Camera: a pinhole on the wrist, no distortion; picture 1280 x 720 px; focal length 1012.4 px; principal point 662.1 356.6 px. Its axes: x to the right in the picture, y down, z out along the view. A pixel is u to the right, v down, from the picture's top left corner.
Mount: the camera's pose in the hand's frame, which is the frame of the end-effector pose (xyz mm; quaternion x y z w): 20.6 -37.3 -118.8 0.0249 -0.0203 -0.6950 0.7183
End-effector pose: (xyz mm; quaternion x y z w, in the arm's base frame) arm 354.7 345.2 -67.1 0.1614 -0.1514 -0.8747 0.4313
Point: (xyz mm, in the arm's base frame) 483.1 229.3 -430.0
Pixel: behind the camera
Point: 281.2 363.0 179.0
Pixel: 452.3 347.1
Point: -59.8 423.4 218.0
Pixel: 1004.6 616.7
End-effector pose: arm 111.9 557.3 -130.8 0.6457 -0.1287 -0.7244 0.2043
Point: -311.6 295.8 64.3
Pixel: 131.1 374.5
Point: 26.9 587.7 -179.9
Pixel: 778.5 500.3
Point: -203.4 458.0 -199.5
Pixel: 537.5 695.9
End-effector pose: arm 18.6 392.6 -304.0 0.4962 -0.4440 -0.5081 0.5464
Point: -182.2 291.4 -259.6
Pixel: 479.2 618.1
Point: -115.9 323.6 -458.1
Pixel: 1215.6 568.8
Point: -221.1 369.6 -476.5
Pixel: 1135.1 358.3
